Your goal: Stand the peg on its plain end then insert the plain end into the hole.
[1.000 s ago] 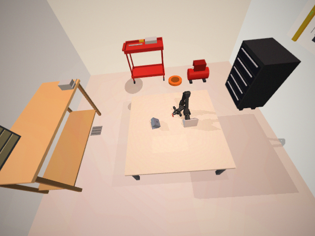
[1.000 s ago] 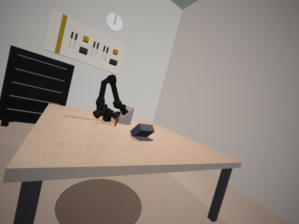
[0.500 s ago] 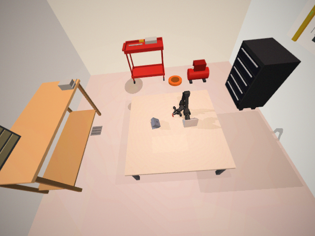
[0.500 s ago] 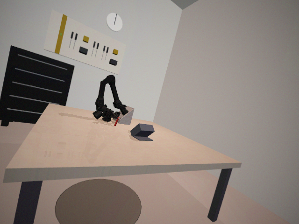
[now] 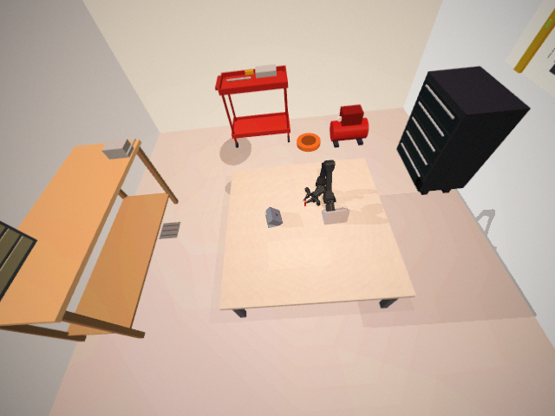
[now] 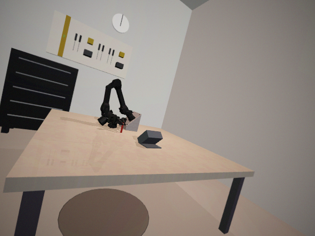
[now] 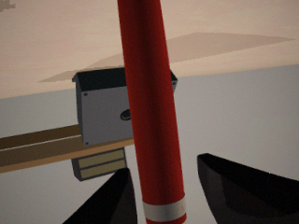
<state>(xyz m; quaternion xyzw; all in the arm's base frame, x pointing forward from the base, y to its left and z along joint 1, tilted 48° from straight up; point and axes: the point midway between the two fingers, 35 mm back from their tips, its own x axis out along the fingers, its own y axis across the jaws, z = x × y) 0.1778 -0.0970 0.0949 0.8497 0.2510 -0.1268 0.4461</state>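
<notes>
Now: gripper tip 1 cm to the left of the red peg, 1 cm past it and 1 cm above it. Also, from my gripper tip: sloped panel 25 cm ahead, 13 cm to the left, 2 cm below.
</notes>
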